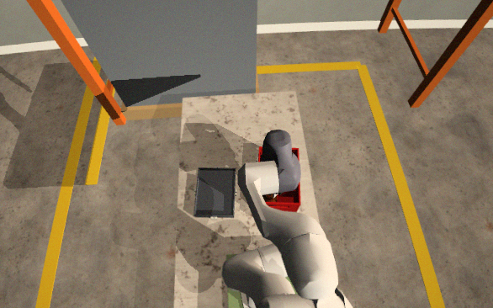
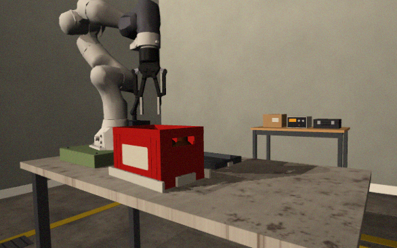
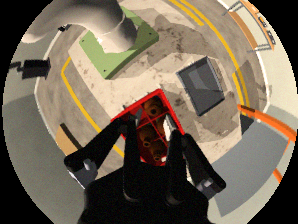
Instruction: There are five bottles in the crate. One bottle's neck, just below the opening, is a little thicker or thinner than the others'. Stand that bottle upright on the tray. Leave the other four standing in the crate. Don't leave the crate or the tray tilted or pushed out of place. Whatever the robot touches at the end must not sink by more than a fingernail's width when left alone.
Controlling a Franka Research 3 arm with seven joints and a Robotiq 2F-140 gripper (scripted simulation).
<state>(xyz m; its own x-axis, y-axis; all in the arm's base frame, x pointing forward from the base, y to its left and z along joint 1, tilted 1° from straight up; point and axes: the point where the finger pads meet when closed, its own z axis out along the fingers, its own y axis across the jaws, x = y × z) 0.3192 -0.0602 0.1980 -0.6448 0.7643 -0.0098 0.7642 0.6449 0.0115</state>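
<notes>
Now: hand 16 cm above the red crate, 9 cm short of it and 5 cm to the left of it. From my hand the other things lie so: dark tray: 25 cm to the left, 24 cm below, 8 cm ahead; then brown bottle: 16 cm below, 9 cm to the right, 9 cm ahead.
</notes>
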